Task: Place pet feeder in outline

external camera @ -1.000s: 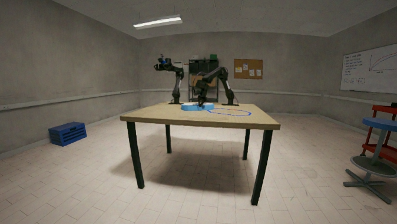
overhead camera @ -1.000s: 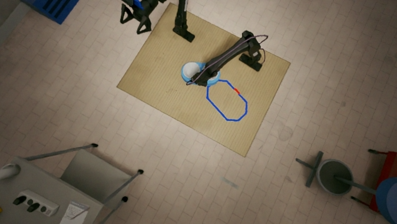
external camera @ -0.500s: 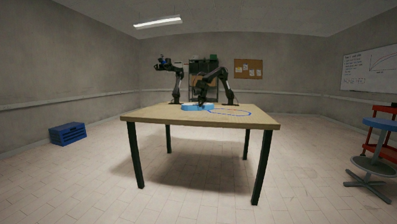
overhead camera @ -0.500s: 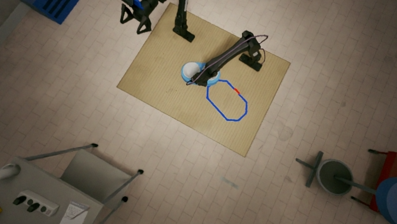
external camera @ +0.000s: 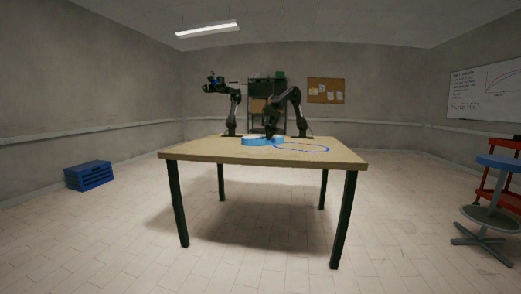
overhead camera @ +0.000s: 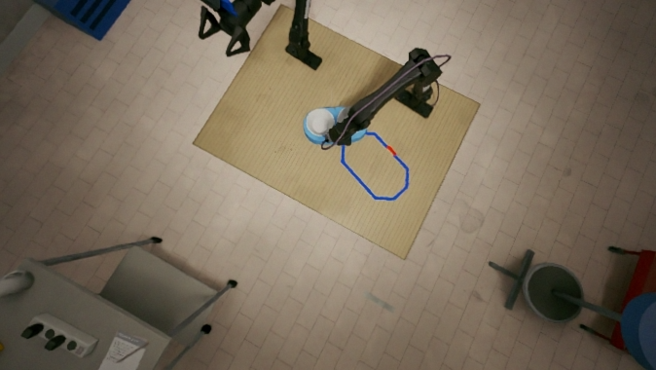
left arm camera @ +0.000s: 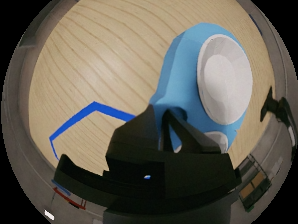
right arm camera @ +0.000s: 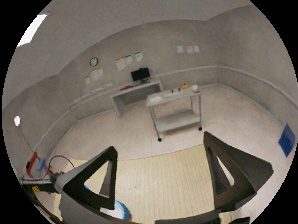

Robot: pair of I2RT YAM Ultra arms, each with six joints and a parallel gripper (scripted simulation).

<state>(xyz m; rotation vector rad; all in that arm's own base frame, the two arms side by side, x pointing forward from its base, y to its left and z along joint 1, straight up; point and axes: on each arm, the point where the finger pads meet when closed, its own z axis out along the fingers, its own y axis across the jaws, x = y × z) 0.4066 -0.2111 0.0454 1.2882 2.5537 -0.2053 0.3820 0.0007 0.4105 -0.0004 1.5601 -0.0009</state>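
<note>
The light blue pet feeder is 7 cm behind my left hand, 4 cm to the right of it and 2 cm below it.
</note>
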